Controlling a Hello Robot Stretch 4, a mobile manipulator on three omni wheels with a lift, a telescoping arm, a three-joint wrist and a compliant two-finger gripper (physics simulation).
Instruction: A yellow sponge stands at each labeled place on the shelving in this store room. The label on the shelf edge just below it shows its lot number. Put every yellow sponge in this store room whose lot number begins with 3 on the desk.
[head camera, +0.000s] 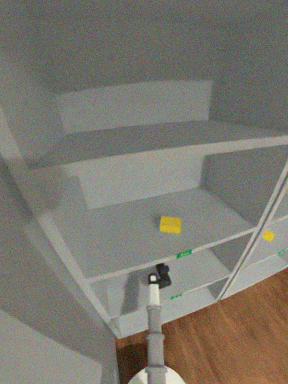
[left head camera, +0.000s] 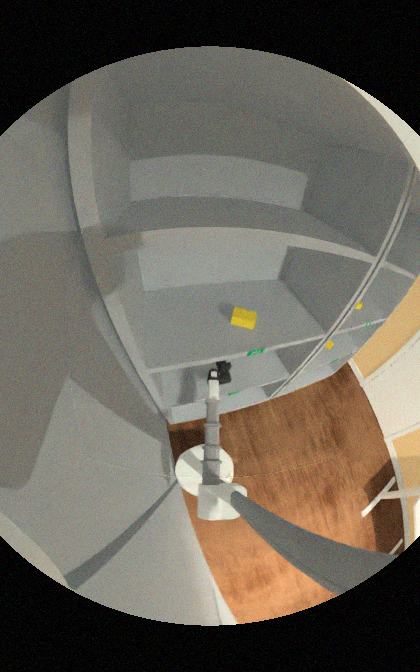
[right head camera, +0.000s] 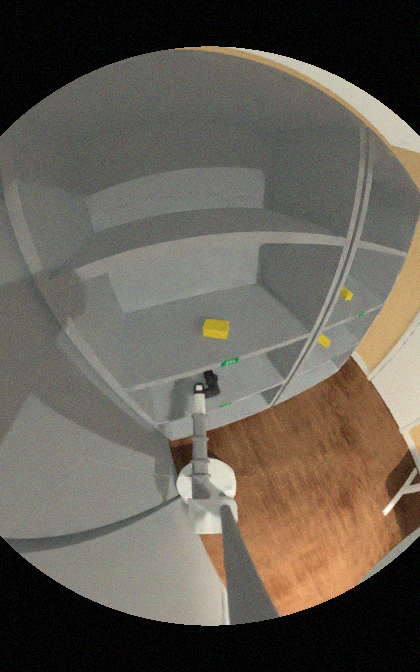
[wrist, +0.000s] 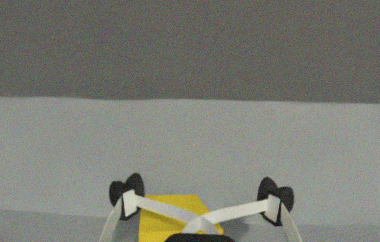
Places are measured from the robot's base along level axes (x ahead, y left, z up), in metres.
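Pixels of known places: gripper, between the fingertips: (wrist: 200, 190).
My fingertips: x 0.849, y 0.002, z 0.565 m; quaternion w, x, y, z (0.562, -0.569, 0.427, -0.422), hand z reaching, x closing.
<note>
Behind a point stands the place of what it marks.
My gripper (wrist: 200, 190) {z 0.565, x 0.849, y 0.002 m} is open. In the wrist view a yellow sponge (wrist: 167, 215) lies low between the spread fingers, nearer the left one and partly behind the gripper's white strips. In the head views the fingers are hidden under the middle shelf board, and so is this sponge. Another yellow sponge (head camera: 170, 225) {z 1.008, x 0.611, y -0.093 m} (left head camera: 244, 318) (right head camera: 216, 329) {z 1.008, x 0.608, y -0.100 m} stands on the shelf above, over a green label (head camera: 184, 254) {z 0.945, x 0.491, y -0.143 m} (left head camera: 255, 352) (right head camera: 229, 361) {z 0.949, x 0.491, y -0.143 m}. A lower green label (head camera: 176, 297) {z 0.485, x 0.489, y -0.143 m} (left head camera: 233, 393) (right head camera: 225, 405) is on the edge below the gripper. Their numbers are too blurred to read. The desk does not show clearly.
The arm (head camera: 155, 325) {z 0.675, x 0.297, y -0.004 m} (left head camera: 212, 425) (right head camera: 200, 440) {z 0.679, x 0.245, y -0.008 m} reaches into the lower compartment, under the middle shelf edge. Uprights divide it from the right bay, where a lower sponge (head camera: 268, 235) {z 0.549, x 0.883, y -0.986 m} (left head camera: 329, 344) (right head camera: 324, 340) {z 0.551, x 0.887, y -0.985 m} and an upper sponge (left head camera: 359, 305) (right head camera: 347, 293) {z 1.006, x 0.892, y -0.979 m} stand. A grey surface is close on the left.
</note>
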